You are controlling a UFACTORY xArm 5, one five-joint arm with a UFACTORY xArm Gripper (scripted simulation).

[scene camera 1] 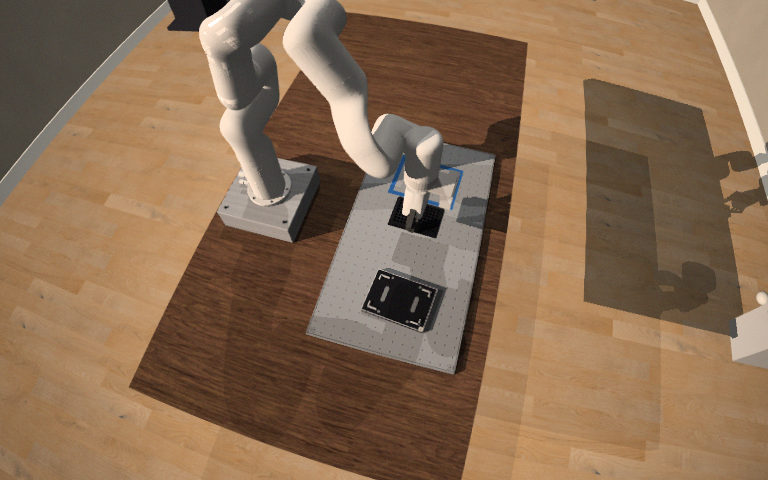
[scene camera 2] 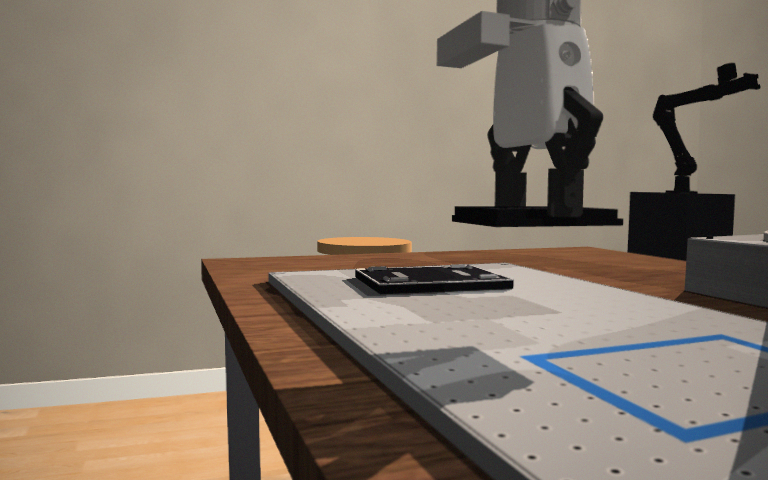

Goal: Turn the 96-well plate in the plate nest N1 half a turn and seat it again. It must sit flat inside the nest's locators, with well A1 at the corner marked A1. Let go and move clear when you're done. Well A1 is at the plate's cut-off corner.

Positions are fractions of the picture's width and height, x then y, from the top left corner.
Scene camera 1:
my gripper: 0.54,0.45
black 96-well plate: 0.56,0.46
black plate nest N1: 0.52,0.61
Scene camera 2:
my gripper: 0.70,0.45
black 96-well plate: 0.63,0.45
black plate nest N1: 0.55,0.57
